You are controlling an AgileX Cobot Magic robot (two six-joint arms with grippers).
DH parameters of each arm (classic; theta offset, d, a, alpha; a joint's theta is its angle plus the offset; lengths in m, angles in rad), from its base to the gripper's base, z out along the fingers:
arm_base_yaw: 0 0.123 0 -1.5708
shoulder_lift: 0.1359 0 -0.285 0
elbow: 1.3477 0 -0.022 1.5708
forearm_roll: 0 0.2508 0 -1.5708
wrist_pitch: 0 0 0.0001 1.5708
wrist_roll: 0 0.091 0 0
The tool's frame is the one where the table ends.
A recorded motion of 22 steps. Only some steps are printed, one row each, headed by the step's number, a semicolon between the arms.
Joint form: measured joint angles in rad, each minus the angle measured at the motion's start. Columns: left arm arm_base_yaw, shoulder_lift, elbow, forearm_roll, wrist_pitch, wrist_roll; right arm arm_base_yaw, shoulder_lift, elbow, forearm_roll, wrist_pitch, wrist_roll.
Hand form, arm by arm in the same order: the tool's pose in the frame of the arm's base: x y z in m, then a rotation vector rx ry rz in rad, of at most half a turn. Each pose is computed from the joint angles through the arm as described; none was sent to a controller.
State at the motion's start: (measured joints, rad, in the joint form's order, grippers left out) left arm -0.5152 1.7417 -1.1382 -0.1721 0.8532 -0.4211; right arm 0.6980 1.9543 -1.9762 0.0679 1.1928 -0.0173
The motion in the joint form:
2: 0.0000 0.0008 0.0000 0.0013 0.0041 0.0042; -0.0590 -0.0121 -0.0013 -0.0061 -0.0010 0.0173
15: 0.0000 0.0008 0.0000 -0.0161 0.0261 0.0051; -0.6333 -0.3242 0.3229 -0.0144 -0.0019 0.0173
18: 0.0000 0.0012 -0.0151 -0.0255 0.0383 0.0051; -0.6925 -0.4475 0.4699 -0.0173 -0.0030 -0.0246
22: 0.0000 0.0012 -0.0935 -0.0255 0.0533 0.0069; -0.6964 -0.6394 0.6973 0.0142 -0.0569 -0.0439
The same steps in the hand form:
2: 0.2843 -0.1744 0.2014 -0.0014 3.0124 -0.3220; 0.3407 0.2596 0.3449 -0.8282 2.5380 0.2950
15: 0.2820 -0.1747 0.2012 -0.0127 3.0381 -0.3304; 0.3439 0.0268 0.3719 -0.0760 2.6508 0.0939
18: 0.2833 -0.1764 0.2047 -0.0176 3.0385 -0.3448; 0.3093 0.0060 0.3697 -0.0531 2.6721 0.0572
22: 0.2943 -0.1828 0.2243 -0.0034 2.9787 -0.3881; 0.2576 0.0072 0.3605 -0.0619 2.6514 0.0905

